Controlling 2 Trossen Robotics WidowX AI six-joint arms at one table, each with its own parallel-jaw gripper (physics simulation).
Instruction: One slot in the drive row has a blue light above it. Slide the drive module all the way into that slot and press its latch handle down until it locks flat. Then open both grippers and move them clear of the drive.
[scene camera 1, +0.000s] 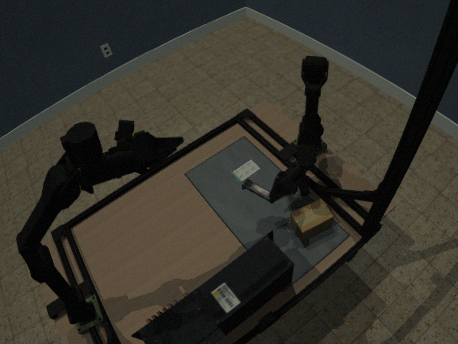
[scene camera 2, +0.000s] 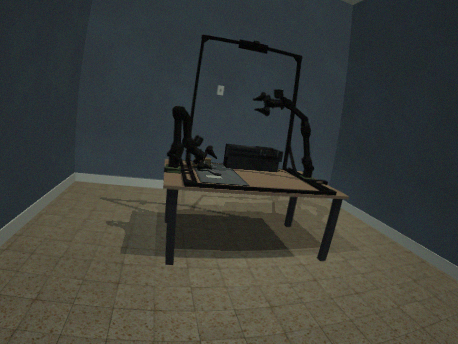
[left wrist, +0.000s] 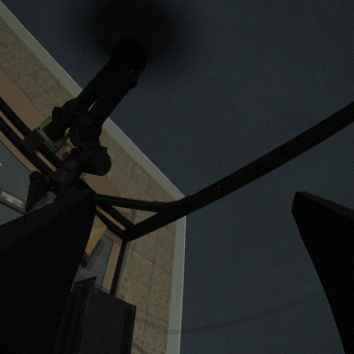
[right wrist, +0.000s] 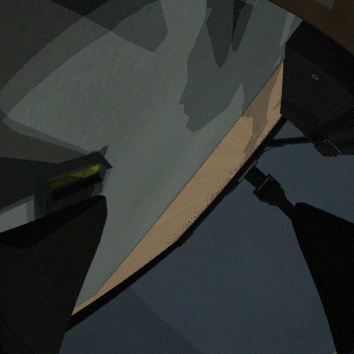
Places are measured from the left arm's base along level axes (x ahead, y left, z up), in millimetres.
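Pixels of known places: left gripper, between the fingertips: (scene camera 1: 179, 143) (scene camera 2: 253, 104) (left wrist: 198, 201); right gripper, between the fingertips: (scene camera 1: 269, 199) (scene camera 2: 214, 163) (right wrist: 204, 209); left arm's base, origin of its link: (scene camera 1: 86, 313) (scene camera 2: 307, 176) (right wrist: 248, 170); right arm's base, origin of its link: (scene camera 2: 173, 166) (left wrist: 53, 131).
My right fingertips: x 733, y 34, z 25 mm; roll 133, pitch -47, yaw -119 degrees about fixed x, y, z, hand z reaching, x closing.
Observation:
For each thing: its middle in the pictures, then the offset to it from my right fingertips. Level surfaces: height alone.
- drive module, middle of its body: (right wrist: 70, 243) (left wrist: 8, 201) (scene camera 1: 258, 191) 1 mm back, 76 mm left, 45 mm down
- black drive enclosure, middle of its body: (right wrist: 331, 101) (scene camera 1: 220, 306) (scene camera 2: 252, 158) 318 mm back, 242 mm right, 36 mm up
- yellow-brown box, middle of its body: (left wrist: 82, 233) (scene camera 1: 311, 219) 80 mm ahead, 133 mm right, 20 mm down
- mat, height of its surface: 50 mm down
- white card, middle of its body: (scene camera 1: 245, 170) (scene camera 2: 214, 176) 9 mm ahead, 187 mm left, 49 mm down
The drive module (scene camera 1: 258, 189) (left wrist: 11, 199) (right wrist: 76, 176) lies on the grey mat. Its yellow-green end shows beside a finger in the right wrist view; its latch handle cannot be made out. My right gripper (scene camera 1: 288, 193) (right wrist: 204, 209) is open and empty, low over the mat, with one finger close to the module's end. My left gripper (scene camera 2: 257, 104) (left wrist: 198, 201) is open and empty, high above the table and far from the module. The black drive enclosure (scene camera 1: 270, 260) (scene camera 2: 250, 159) (left wrist: 110, 320) stands on the table; its slots and blue light do not show clearly.
A yellow-brown box (scene camera 1: 312, 218) (left wrist: 94, 235) stands on the mat (scene camera 1: 215, 186) (right wrist: 145, 120) between the right gripper and the enclosure. A white card (scene camera 1: 246, 170) (scene camera 2: 214, 176) lies near the module. Black rails edge the table, and a post (scene camera 1: 407, 130) rises at the right.

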